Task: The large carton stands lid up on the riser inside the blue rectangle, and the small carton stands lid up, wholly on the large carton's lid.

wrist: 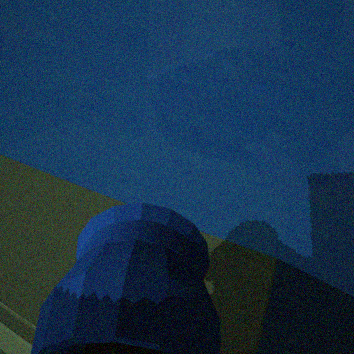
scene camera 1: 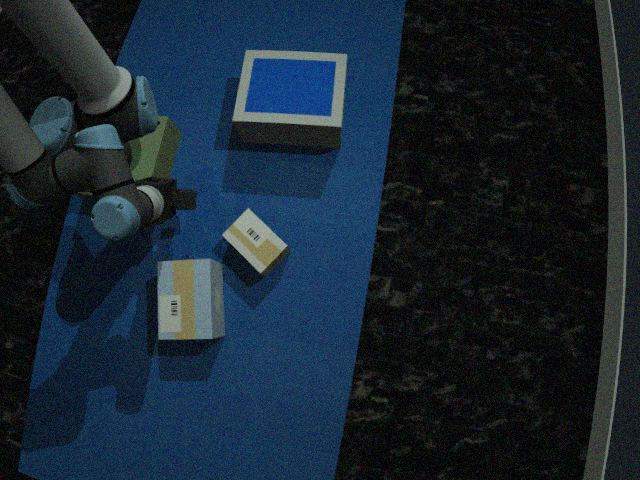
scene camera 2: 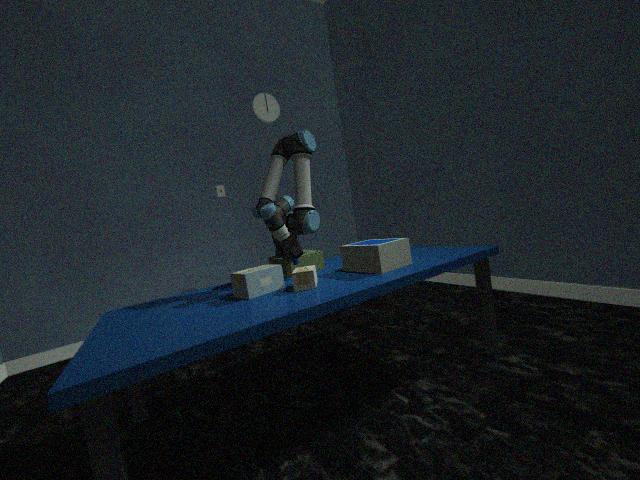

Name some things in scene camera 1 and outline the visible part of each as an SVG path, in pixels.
A large carton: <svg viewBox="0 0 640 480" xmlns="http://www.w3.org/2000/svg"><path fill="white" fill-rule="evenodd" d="M222 263L212 259L158 261L159 340L214 339L225 336Z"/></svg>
A riser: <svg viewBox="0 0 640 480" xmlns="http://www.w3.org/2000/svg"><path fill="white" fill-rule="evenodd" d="M246 50L232 120L243 142L340 148L346 88L347 54Z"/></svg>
A small carton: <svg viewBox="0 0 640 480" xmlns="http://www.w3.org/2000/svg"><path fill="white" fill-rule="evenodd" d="M248 208L222 236L260 274L267 276L291 250Z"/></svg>
